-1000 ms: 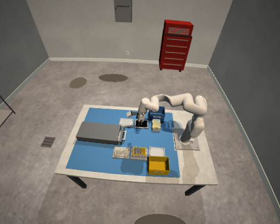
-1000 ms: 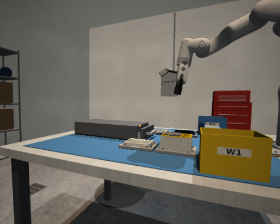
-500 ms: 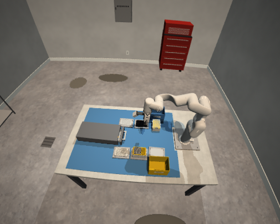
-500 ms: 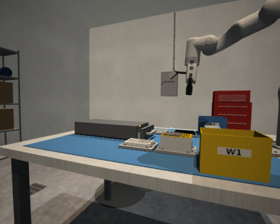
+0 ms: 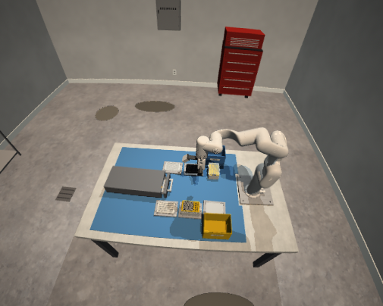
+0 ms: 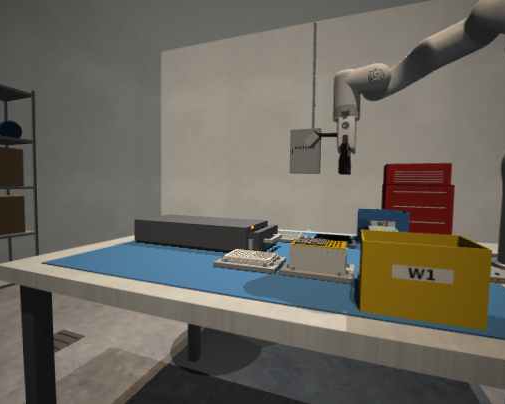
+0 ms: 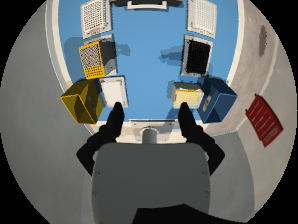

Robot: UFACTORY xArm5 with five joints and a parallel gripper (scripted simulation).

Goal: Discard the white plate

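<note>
Right now the white plate is 220 mm ahead of my hand, 200 mm to the left of it and 240 mm below it. Round my hand: yellow-topped tip box (30 mm ahead, 190 mm to the left, 200 mm below); grey nest (220 mm ahead, 200 mm to the left, 250 mm below); black plate (50 mm ahead, 180 mm to the right, 240 mm below).
</note>
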